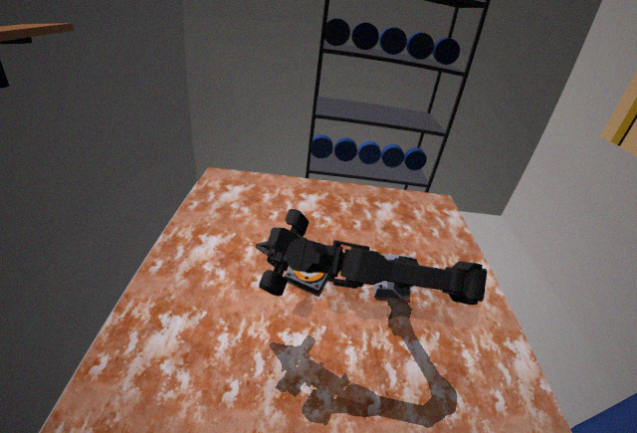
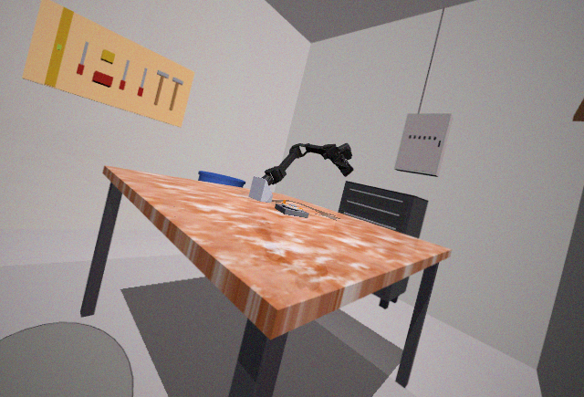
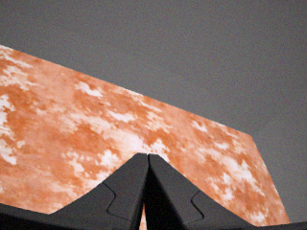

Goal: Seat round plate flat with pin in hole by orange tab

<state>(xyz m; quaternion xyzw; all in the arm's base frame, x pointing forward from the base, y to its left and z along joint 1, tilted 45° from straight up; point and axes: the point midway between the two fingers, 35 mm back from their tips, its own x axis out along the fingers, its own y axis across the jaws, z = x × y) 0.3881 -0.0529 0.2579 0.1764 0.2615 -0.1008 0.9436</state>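
My gripper tip is 140 mm past the grey base, 170 mm to the left of it and 260 mm above it.
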